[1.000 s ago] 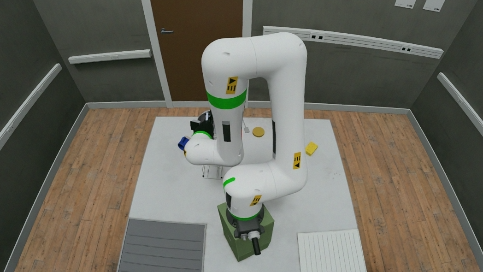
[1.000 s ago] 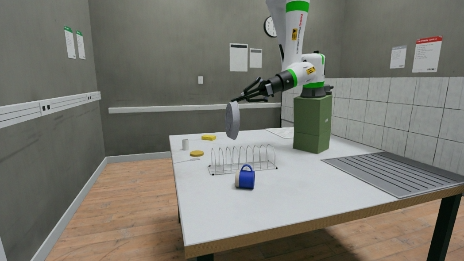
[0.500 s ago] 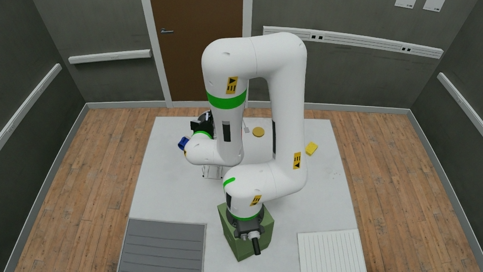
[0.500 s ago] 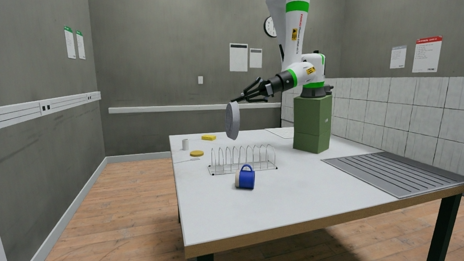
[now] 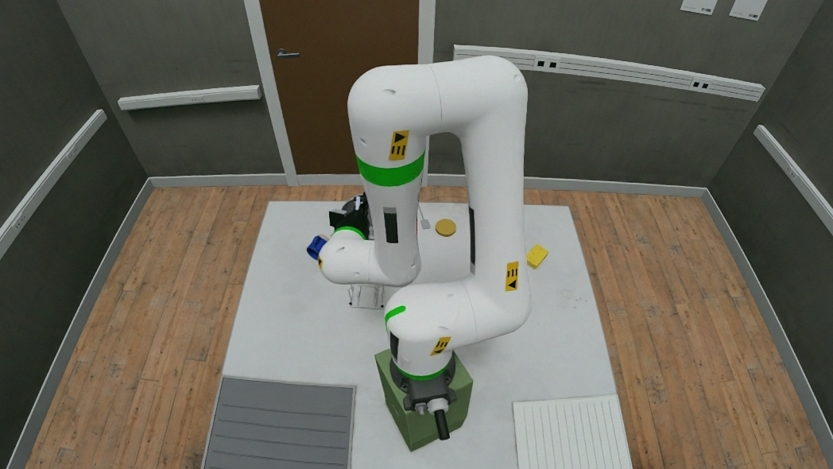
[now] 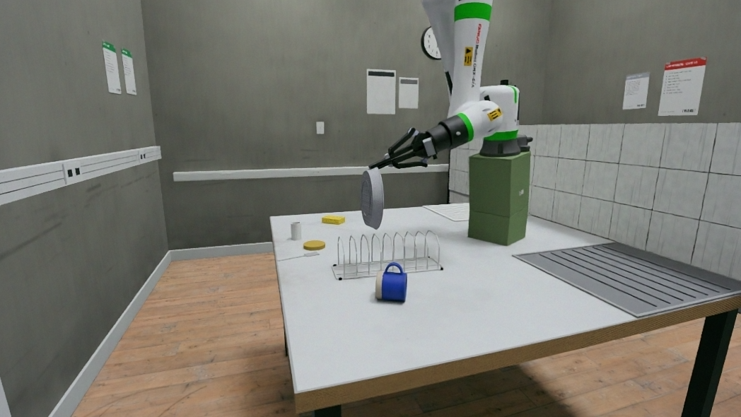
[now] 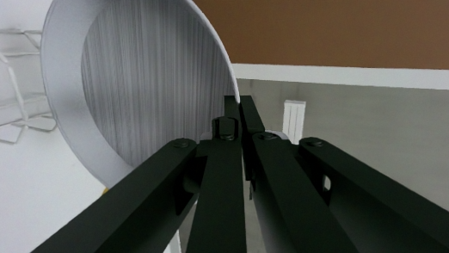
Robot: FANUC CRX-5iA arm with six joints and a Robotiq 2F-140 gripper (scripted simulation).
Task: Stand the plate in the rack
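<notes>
Now: the grey plate 30 mm ahead of my hand, 10 mm to the right of it and 100 mm below it. From my hand the other things lie so: yellow disc 110 mm ahead, 300 mm to the right, 320 mm below; then white cup 150 mm ahead, 430 mm to the right, 310 mm below; then grey ribbed mat 670 mm behind, 370 mm to the left, 320 mm below.
</notes>
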